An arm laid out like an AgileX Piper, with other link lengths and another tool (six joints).
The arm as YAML. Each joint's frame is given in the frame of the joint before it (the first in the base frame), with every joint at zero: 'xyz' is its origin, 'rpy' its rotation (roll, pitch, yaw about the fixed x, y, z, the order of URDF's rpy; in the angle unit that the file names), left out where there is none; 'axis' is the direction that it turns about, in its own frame. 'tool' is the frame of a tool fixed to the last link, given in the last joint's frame.
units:
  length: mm
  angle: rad
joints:
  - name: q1
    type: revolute
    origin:
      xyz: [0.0, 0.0, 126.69]
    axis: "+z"
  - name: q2
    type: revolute
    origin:
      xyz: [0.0, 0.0, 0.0]
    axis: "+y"
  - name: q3
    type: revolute
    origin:
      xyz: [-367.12, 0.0, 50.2]
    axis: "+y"
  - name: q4
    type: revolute
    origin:
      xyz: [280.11, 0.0, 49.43]
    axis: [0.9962, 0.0, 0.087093]
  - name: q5
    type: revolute
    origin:
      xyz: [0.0, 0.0, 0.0]
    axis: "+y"
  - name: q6
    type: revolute
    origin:
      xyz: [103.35, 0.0, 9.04]
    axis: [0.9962, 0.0, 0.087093]
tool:
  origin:
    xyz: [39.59, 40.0, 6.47]
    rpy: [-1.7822, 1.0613, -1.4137]
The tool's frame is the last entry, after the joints.
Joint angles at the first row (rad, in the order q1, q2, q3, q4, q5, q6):
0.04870 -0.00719 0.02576 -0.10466 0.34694 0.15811
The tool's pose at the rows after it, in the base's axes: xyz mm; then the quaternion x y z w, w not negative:
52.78, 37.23, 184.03, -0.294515, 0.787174, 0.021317, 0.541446
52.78, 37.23, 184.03, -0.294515, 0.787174, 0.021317, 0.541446
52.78, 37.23, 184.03, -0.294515, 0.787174, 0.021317, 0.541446
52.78, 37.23, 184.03, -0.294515, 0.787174, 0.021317, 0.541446
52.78, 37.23, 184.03, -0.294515, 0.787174, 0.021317, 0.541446
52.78, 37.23, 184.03, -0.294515, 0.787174, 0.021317, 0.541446
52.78, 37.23, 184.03, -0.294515, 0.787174, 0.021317, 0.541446
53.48, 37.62, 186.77, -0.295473, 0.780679, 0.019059, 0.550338
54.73, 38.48, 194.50, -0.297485, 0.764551, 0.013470, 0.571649
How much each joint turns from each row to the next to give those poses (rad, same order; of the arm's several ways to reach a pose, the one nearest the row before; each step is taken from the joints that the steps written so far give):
0.00004 -0.00004 0.00000 -0.00009 0.00005 0.00009
0.00000 0.00000 0.00000 0.00000 0.00000 0.00000
0.00000 0.00000 0.00000 0.00000 0.00000 0.00000
0.00000 0.00000 0.00000 0.00000 0.00000 0.00000
0.00000 0.00000 0.00000 0.00000 0.00000 0.00000
0.00000 0.00000 0.00000 0.00000 0.00000 0.00000
0.00000 0.00000 0.00000 0.00000 0.00000 0.00000
-0.00007 0.00002 0.00152 0.00021 -0.02410 -0.00022
0.00004 -0.00001 0.00002 -0.00014 -0.05476 0.00015

